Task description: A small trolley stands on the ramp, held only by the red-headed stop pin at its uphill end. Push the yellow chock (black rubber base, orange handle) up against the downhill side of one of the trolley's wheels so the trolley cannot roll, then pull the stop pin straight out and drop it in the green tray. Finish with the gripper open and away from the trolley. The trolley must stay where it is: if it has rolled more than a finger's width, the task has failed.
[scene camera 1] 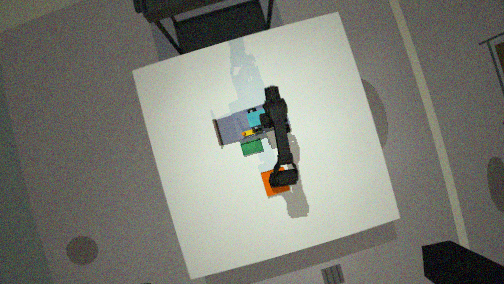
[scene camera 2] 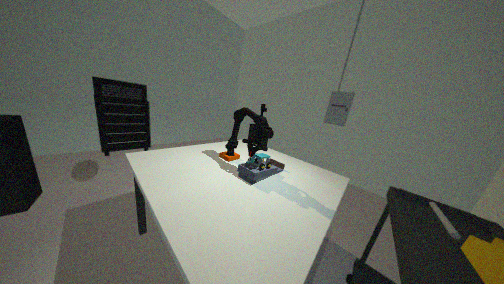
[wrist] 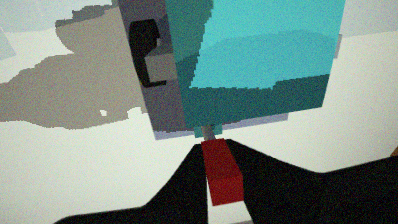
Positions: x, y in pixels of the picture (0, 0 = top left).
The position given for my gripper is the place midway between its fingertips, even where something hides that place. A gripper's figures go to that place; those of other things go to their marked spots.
My gripper point(wrist: 212, 148): 0.11 m from the lens. A red-headed stop pin point(wrist: 225, 181): 0.07 m from the lens. A teal trolley point(wrist: 229, 67) is 0.07 m from the lens.
